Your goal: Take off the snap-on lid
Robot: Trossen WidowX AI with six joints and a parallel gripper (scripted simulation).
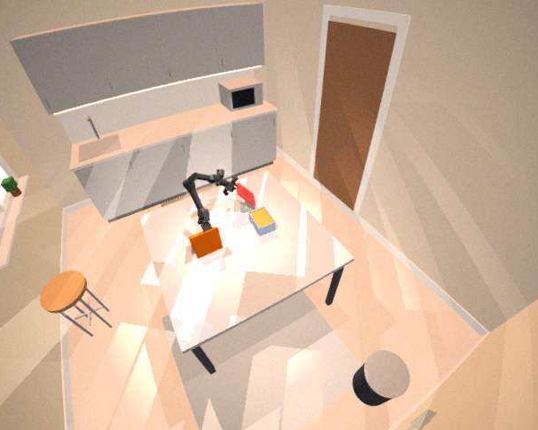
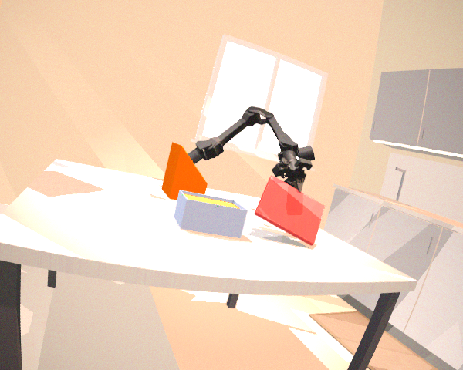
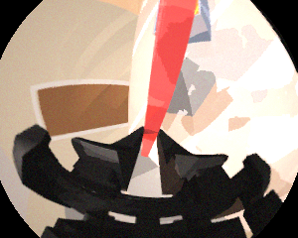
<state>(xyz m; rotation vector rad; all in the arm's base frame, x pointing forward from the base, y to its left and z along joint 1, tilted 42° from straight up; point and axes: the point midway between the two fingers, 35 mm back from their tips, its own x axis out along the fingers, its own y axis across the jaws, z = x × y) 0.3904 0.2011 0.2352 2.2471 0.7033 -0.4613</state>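
Now: gripper tip 5 cm short of the lid, 4 cm to the left of it and 6 cm above it. Round my gripper tip: storage box (1 cm ahead, 34 cm to the right, 12 cm below).
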